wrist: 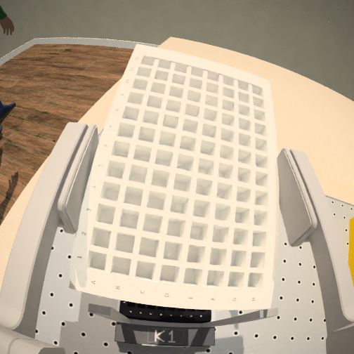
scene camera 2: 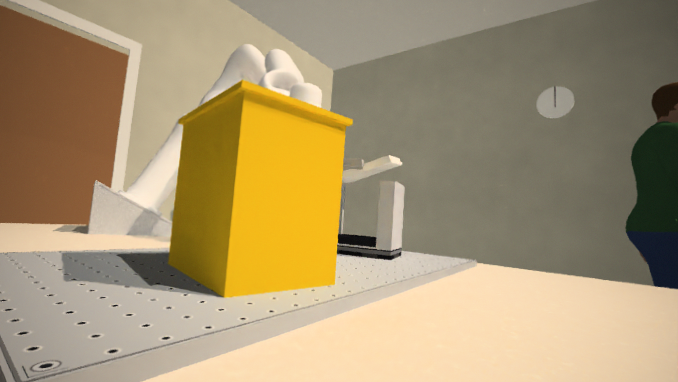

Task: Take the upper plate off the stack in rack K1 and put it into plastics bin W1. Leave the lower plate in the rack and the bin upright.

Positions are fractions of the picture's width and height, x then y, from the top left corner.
Note:
In view: my gripper (wrist: 0.54, 0.41), a yellow plastics bin W1 (scene camera 2: 0.38, 0.54), a pale plate (scene camera 2: 0.57, 0.43) and a black plate (wrist: 0.40, 0.88).
The pale plate also shows in the wrist view (wrist: 0.51, 0.58).

